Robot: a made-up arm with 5 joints.
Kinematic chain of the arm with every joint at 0, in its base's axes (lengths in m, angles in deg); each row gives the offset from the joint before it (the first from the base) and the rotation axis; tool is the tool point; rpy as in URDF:
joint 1: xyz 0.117 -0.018 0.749 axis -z
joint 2: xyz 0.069 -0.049 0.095 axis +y
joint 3: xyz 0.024 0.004 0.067 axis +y
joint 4: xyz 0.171 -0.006 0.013 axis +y
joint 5: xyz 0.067 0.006 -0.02 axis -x
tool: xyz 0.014 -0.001 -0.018 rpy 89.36 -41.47 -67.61
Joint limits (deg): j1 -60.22..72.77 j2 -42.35..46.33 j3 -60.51..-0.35 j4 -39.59..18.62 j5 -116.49..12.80
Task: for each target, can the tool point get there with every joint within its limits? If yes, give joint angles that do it. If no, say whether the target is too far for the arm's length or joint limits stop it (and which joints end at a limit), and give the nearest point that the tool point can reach.
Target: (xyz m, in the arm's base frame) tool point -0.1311 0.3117 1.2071
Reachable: no: too far | nearest point 0.0704 0.0361 1.1331 | short by 0.349 m
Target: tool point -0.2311 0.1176 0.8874
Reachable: no: joint limits stop it (at a limit: joint 2, joint 3, joint 4, joint 5) | nearest point 0.0505 0.0079 1.1331 | short by 0.389 m
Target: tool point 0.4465 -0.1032 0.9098
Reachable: yes | joints 7.66 -0.72 -8.41 12.01 -17.74
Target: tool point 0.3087 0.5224 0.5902
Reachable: no: too far | nearest point 0.3167 0.2705 0.7313 | short by 0.289 m
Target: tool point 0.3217 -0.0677 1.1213
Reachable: yes | joints 6.27 -19.92 -39.69 7.66 -96.32
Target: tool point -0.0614 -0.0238 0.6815
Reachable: no: joint limits stop it (at a limit: joint 1, joint 2, joint 3, joint 4, joint 5) | nearest point 0.1473 -0.2842 0.6698 | short by 0.334 m
